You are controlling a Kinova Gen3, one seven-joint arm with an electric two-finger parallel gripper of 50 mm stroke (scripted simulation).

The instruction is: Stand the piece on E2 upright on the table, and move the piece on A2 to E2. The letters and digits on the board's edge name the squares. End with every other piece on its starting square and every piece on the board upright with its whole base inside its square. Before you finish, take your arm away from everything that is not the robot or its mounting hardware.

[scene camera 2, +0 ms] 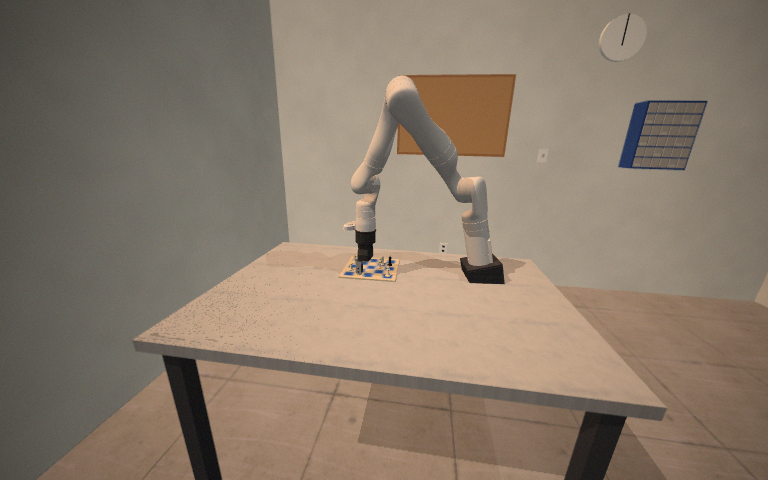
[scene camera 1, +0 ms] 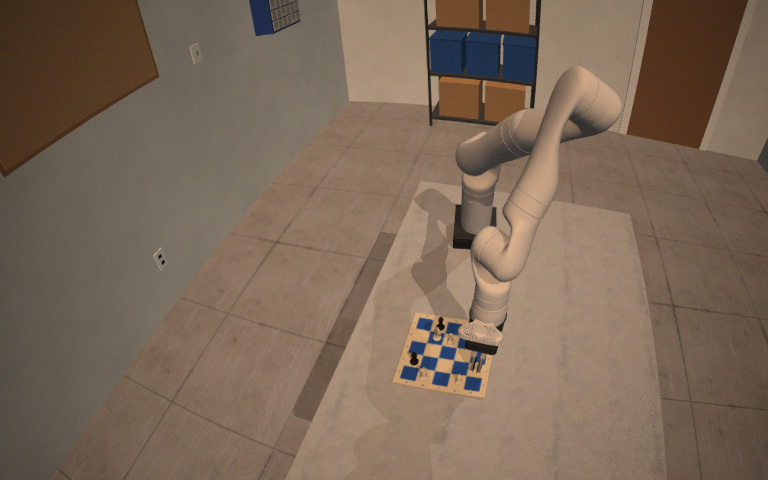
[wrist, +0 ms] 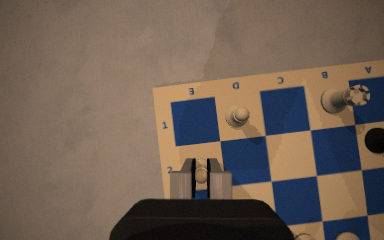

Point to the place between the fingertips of my gripper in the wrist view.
201, 171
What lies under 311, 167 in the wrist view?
A blue-and-tan chessboard.
